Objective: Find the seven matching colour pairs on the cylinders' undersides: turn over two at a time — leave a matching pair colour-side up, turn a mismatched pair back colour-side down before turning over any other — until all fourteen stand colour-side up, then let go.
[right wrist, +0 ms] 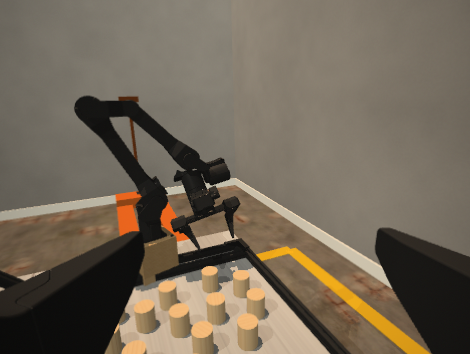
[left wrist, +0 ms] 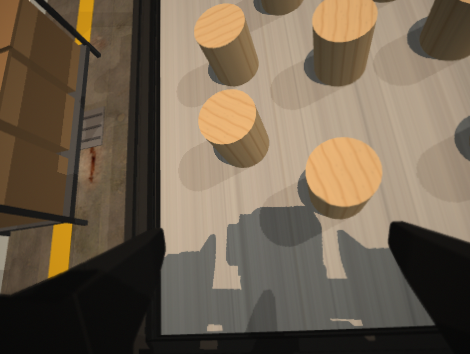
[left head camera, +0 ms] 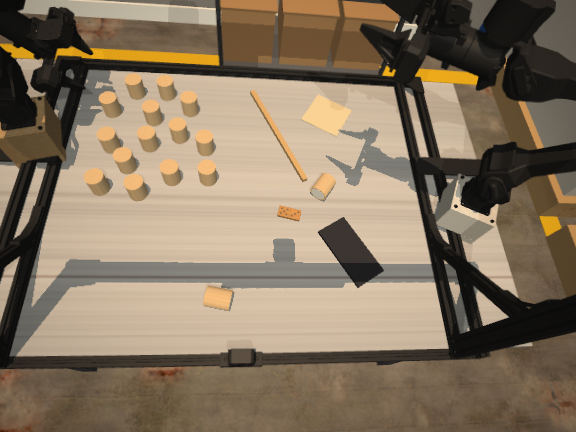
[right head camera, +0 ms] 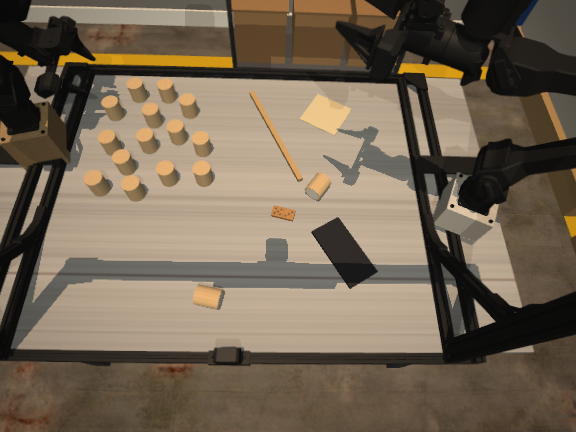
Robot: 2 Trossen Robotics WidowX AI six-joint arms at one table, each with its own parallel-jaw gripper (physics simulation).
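Frame: origin at the left arm's base, x ahead, y left, z up, level; millimetres.
Seen in the pictures: left gripper, between the fingertips: (right wrist: 217, 244) (left wrist: 274, 235) (left head camera: 88, 71) (right head camera: 91, 76); right gripper, between the fingertips: (right wrist: 258, 240) (left head camera: 369, 9) (right head camera: 346, 6); left arm's base, origin of its link: (right wrist: 151, 235) (left head camera: 19, 116) (right head camera: 24, 121); right arm's base, origin of its link: (left head camera: 476, 199) (right head camera: 475, 198).
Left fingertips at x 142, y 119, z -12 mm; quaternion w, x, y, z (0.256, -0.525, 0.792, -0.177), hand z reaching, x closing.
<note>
Pixels of each thing's top centre, then the offset from my left fingertips to it.
- wooden stick, centre of its top: (left head camera: 277, 132) (right head camera: 274, 132) 407 mm ahead, 202 mm right, 84 mm down
- yellow sheet, centre of its top: (right head camera: 326, 113) (left head camera: 327, 114) 556 mm ahead, 167 mm right, 93 mm down
- lying cylinder with a grey end, centre of its top: (right head camera: 319, 181) (left head camera: 324, 182) 464 mm ahead, 385 mm right, 56 mm down
- orange dotted block, centre of its top: (left head camera: 289, 212) (right head camera: 283, 212) 370 mm ahead, 426 mm right, 87 mm down
- black slab, centre of its top: (right head camera: 344, 250) (left head camera: 350, 250) 474 mm ahead, 548 mm right, 88 mm down
- lying cylinder, centre of its top: (left head camera: 218, 295) (right head camera: 207, 294) 174 mm ahead, 578 mm right, 56 mm down
Fourteen wooden cylinders stand upright at the upper left of both head views, plain wood tops up; their undersides are hidden. One cylinder (left head camera: 110, 104) (right head camera: 112, 108) (left wrist: 344, 172) stands nearest the left gripper; another cylinder (left head camera: 135, 86) (right head camera: 136, 90) (left wrist: 234, 125) stands closer to the back rail. My left gripper (left wrist: 274, 235) (right wrist: 217, 244) is open and empty above the table's back left corner, short of these cylinders. My right gripper (left head camera: 372, 50) (right wrist: 258, 240) is open and empty, raised high at the upper right of the head views, well away from the cylinders.
A wooden stick (left head camera: 278, 135) (right head camera: 275, 136), a yellow sheet (left head camera: 326, 115), a lying cylinder with a grey end (left head camera: 323, 186), an orange dotted block (left head camera: 289, 213), a black slab (left head camera: 351, 252) and another lying cylinder (left head camera: 218, 298) are on the table. Black rails (left head camera: 240, 73) edge it.
</note>
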